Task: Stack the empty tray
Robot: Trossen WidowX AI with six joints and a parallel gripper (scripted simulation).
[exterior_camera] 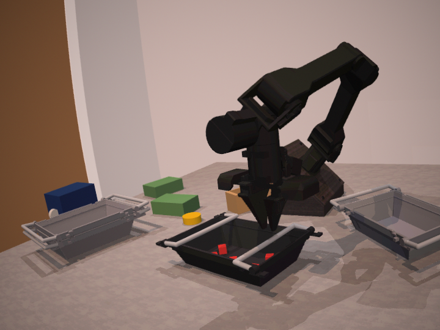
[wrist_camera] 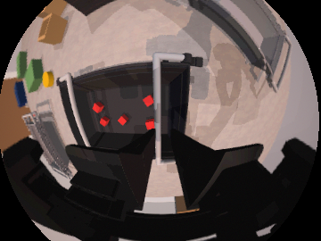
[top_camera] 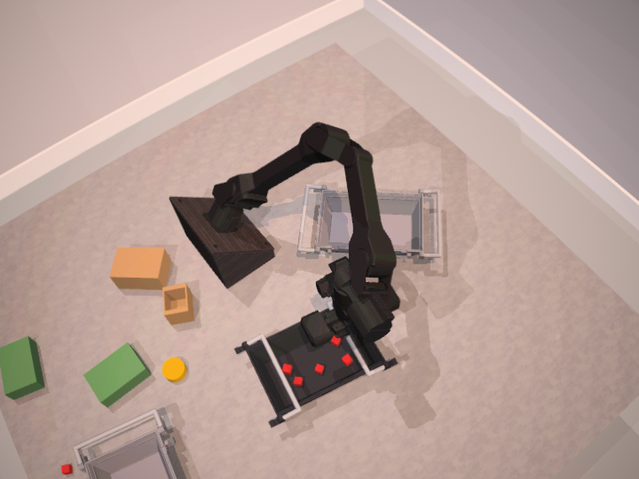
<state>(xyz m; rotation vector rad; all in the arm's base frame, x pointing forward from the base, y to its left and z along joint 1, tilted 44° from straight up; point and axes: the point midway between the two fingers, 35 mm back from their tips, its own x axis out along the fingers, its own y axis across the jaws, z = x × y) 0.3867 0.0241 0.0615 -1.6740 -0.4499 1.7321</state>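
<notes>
Now: gripper tip 19 cm past the grey translucent tray, 22 cm to the right of it and 4 cm above it. From my gripper tip the other things lie so: yellow disc (20 cm behind, 33 cm to the right, 8 cm below); then red cube (16 cm behind, 64 cm to the right, 8 cm below).
</notes>
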